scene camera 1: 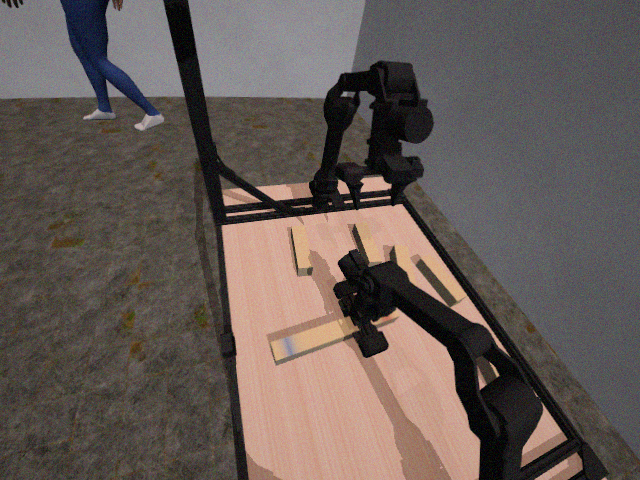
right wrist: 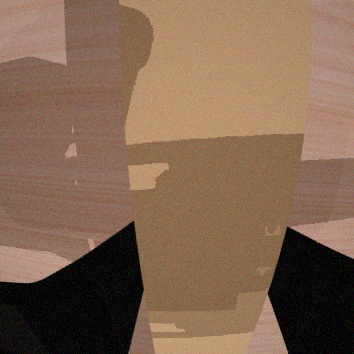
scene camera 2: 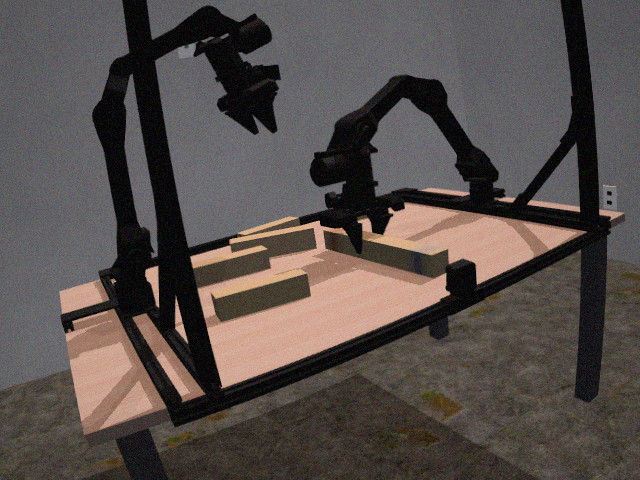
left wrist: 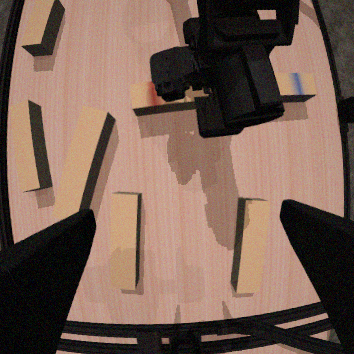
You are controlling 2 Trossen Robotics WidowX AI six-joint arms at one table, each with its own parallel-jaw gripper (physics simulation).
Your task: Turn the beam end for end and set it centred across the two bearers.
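Where they show: left gripper, fingertip midpoint: [scene camera 1: 374, 207] [scene camera 2: 265, 133] [left wrist: 188, 214]; right gripper, fingertip midpoint: [scene camera 1: 351, 328] [right wrist: 201, 222] [scene camera 2: 368, 250] [left wrist: 204, 94]; left arm's base, origin of the base link: [scene camera 1: 319, 203] [scene camera 2: 137, 309] [left wrist: 184, 342]; right arm's base, origin of the base link: [scene camera 2: 483, 202].
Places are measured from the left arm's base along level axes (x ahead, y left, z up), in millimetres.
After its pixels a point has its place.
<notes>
The long wooden beam [scene camera 1: 310, 338] @[x 495, y -180, z 26 mm] [scene camera 2: 392, 255] @[x 472, y -166, z 8 mm] [left wrist: 142, 96] @[x 475, y 47, z 30 mm] [right wrist: 220, 75] @[x 483, y -3, z 29 mm] is low over the table or on it; contact is unclear. Its blue-banded end is at the left in scene camera 1, its red-banded end at the right. My right gripper [scene camera 2: 369, 241] @[x 486, y -60, z -5 mm] [right wrist: 201, 222] @[x 486, y -60, z -5 mm] is shut on the beam near its middle. The two bearers, one [scene camera 1: 301, 250] @[x 228, y -132, z 25 mm] [scene camera 2: 261, 295] @[x 201, y -148, z 8 mm] [left wrist: 254, 245] @[x 213, y -129, z 25 mm] and the other [scene camera 1: 368, 242] @[x 239, y 95, z 25 mm] [scene camera 2: 232, 266] @[x 231, y 73, z 7 mm] [left wrist: 125, 240] @[x 237, y 90, z 25 mm], lie roughly parallel with a gap between them, apart from the beam. My left gripper [scene camera 1: 375, 205] @[x 324, y -4, z 273 mm] [scene camera 2: 264, 132] @[x 324, y -4, z 273 mm] [left wrist: 188, 214] @[x 324, y -4, z 273 mm] is open and empty, high above the bearers.
A longer block [left wrist: 85, 155] @[x 383, y 147, z 31 mm] [scene camera 2: 281, 242] @[x 379, y 134, z 11 mm] lies slanted beside the bearers. Another block [left wrist: 27, 145] @[x 411, y 268, z 25 mm] [scene camera 1: 439, 279] @[x 422, y 260, z 24 mm] lies beyond it near the frame rail, and a further block [left wrist: 42, 25] @[x 660, y 253, z 28 mm] at the left wrist view's upper left. A small black box [scene camera 2: 461, 277] @[x 446, y -383, z 18 mm] sits on the near rail.
</notes>
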